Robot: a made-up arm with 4 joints.
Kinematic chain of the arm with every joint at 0, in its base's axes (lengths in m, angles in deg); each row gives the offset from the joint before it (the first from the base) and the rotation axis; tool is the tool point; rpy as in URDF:
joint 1: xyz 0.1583 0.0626 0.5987 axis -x
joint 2: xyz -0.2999 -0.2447 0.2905 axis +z
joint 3: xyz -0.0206 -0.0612 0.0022 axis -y
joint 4: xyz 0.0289 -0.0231 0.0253 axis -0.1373 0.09 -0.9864
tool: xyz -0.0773 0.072 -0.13 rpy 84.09 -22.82 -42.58
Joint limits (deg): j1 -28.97..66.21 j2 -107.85..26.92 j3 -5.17..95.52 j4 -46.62..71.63
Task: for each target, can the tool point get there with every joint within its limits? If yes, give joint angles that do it. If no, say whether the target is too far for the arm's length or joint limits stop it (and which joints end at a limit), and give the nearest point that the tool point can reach.
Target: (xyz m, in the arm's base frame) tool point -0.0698 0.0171 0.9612
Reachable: yes | joints 41.04 -24.92 74.95 21.82
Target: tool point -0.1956 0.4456 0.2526
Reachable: no: joint limits stop it (at a limit: joint 1, joint 2, joint 3, joint 4) | nearest point -0.1796 0.1893 0.7898 | short by 0.595 m
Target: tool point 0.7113 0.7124 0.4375
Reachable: no: too far | nearest point -0.0517 0.2761 0.9069 | short by 0.996 m
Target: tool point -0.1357 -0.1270 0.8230
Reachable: yes | joints 10.95 -84.64 11.47 26.15
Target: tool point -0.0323 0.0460 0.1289
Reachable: no: joint limits stop it (at a limit: joint 1, joint 2, joint 4) | nearest point -0.1073 -0.2879 0.5931 | short by 0.577 m
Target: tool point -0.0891 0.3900 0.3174
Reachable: no: joint limits stop it (at a limit: joint 1, joint 2, joint 3, joint 4) | nearest point -0.1796 0.1893 0.7898 | short by 0.521 m
